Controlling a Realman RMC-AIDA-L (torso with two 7-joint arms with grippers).
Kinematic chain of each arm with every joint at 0, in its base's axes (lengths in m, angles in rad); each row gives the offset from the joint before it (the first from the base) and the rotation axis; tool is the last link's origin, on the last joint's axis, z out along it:
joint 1: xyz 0 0 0.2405 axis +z
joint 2: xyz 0 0 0 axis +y
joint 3: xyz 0 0 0.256 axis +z
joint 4: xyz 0 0 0 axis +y
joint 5: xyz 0 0 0.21 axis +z
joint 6: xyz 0 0 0 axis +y
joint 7: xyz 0 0 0.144 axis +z
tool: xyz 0 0 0
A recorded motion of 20 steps. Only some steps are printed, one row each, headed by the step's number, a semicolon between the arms.
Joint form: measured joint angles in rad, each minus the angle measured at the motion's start. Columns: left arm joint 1, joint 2, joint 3, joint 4, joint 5, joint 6, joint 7; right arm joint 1, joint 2, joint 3, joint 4, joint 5, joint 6, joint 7.
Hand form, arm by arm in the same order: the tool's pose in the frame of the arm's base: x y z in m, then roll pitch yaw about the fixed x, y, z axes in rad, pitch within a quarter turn. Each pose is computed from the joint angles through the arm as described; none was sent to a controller.
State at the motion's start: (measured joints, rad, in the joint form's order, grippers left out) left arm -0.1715 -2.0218 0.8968 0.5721 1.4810 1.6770 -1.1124; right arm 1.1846 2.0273 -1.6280 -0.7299 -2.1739 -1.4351 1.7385
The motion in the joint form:
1: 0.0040 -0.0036 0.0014 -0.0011 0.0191 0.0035 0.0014; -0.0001 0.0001 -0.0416 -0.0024 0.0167 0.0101 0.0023
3: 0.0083 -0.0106 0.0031 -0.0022 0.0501 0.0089 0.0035; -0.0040 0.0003 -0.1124 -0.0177 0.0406 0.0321 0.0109
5: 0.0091 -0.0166 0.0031 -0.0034 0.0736 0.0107 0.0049; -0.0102 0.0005 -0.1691 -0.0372 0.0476 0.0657 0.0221
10: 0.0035 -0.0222 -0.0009 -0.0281 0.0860 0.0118 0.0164; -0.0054 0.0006 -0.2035 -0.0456 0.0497 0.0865 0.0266
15: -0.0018 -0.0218 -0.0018 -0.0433 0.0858 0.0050 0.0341; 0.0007 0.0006 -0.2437 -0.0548 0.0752 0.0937 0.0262
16: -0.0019 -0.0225 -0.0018 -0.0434 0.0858 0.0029 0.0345; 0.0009 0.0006 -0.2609 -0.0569 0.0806 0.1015 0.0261
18: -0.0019 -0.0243 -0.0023 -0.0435 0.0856 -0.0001 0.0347; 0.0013 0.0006 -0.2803 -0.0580 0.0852 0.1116 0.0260
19: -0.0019 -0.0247 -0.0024 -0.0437 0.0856 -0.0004 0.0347; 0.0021 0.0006 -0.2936 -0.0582 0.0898 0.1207 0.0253
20: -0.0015 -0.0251 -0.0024 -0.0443 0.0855 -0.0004 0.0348; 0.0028 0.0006 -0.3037 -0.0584 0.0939 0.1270 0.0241
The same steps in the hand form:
1: -0.3193 0.2342 0.0219 -2.8215 -0.8312 0.3440; 0.0639 0.3788 -0.0858 2.9255 -0.3497 0.3796
3: -0.3196 0.2293 0.0158 -2.8576 -0.8133 0.3672; 0.0651 0.3734 -0.0928 2.9052 -0.3646 0.4168
5: -0.3195 0.2266 0.0111 -2.8821 -0.7999 0.3825; 0.0659 0.3710 -0.0985 2.9064 -0.3808 0.4498
10: -0.3193 0.2243 0.0051 -2.9035 -0.8023 0.4016; 0.0644 0.3702 -0.1020 2.9052 -0.3923 0.4794
15: -0.3200 0.2248 0.0031 -2.8930 -0.8004 0.3927; 0.0617 0.3653 -0.1065 2.8836 -0.3871 0.5097
16: -0.3201 0.2250 0.0028 -2.8916 -0.7999 0.3929; 0.0622 0.3641 -0.1083 2.8786 -0.3895 0.5210
18: -0.3200 0.2252 0.0022 -2.8899 -0.8004 0.3940; 0.0630 0.3630 -0.1103 2.8740 -0.3937 0.5337
19: -0.3200 0.2252 0.0020 -2.8901 -0.8008 0.3945; 0.0633 0.3624 -0.1119 2.8727 -0.3950 0.5423
20: -0.3200 0.2250 0.0018 -2.8908 -0.8014 0.3957; 0.0634 0.3619 -0.1131 2.8707 -0.3954 0.5493

